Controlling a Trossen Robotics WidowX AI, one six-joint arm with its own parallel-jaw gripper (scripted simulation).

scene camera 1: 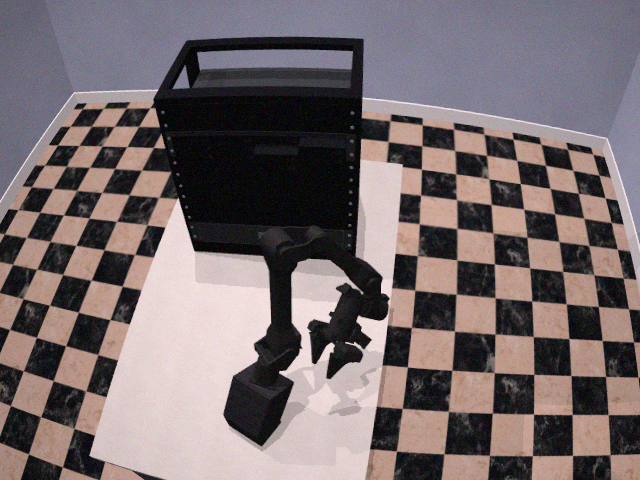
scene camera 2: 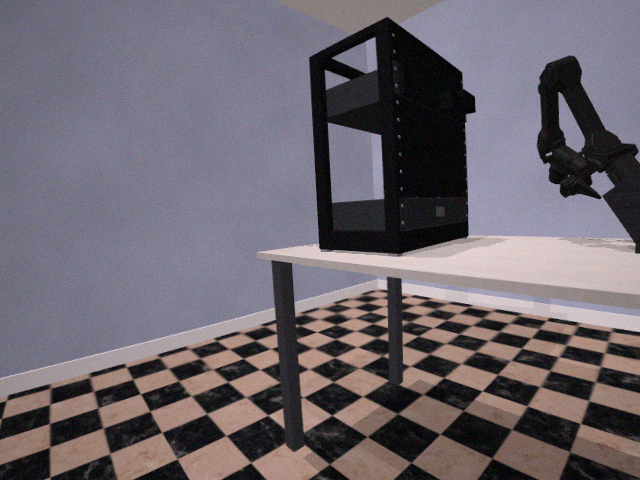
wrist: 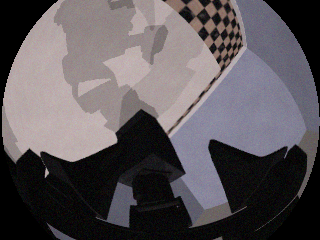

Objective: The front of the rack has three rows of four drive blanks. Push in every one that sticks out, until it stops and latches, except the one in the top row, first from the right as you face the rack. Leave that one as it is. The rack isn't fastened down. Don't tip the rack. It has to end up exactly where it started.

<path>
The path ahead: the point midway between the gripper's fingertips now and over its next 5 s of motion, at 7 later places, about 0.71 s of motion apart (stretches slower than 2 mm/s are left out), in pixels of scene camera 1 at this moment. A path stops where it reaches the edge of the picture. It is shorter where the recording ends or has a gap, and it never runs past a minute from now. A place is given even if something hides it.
My gripper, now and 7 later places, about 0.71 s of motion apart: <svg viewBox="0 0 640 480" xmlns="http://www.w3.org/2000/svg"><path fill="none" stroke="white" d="M320 371L323 370L332 365L342 343L335 298L307 245L282 203L272 186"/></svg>
</path>
